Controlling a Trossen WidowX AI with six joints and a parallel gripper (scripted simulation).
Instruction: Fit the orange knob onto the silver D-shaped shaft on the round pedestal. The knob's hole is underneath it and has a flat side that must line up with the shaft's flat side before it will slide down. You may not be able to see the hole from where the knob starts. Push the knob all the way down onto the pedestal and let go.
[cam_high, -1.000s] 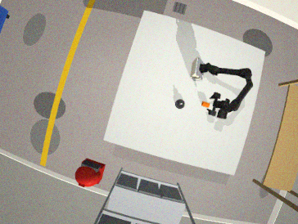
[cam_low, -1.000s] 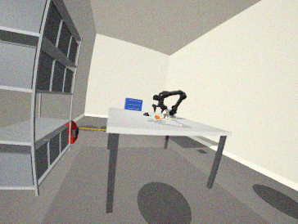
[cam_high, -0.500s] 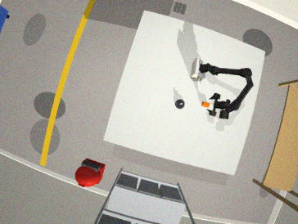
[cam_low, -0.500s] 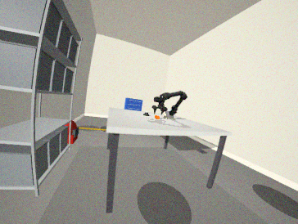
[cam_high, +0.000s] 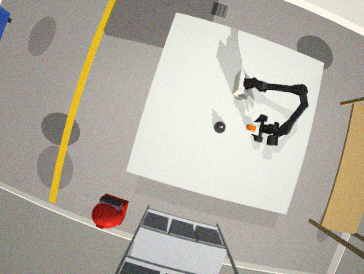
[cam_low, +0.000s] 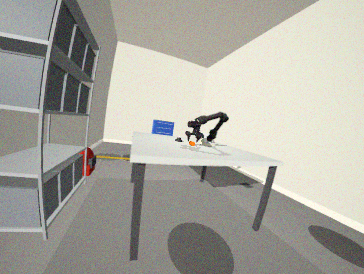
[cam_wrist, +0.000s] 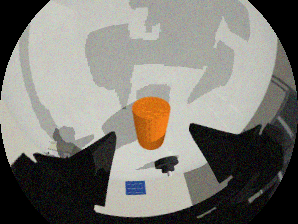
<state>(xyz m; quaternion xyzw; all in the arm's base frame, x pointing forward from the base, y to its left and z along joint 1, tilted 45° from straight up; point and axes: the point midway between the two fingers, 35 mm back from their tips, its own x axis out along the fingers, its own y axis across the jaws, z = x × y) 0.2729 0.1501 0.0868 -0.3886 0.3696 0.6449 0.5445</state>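
My gripper tip is now 1 cm to the right of the orange knob and 1 cm above it. Round my gripper tip: dark round pedestal (7 cm ahead, 23 cm to the right).
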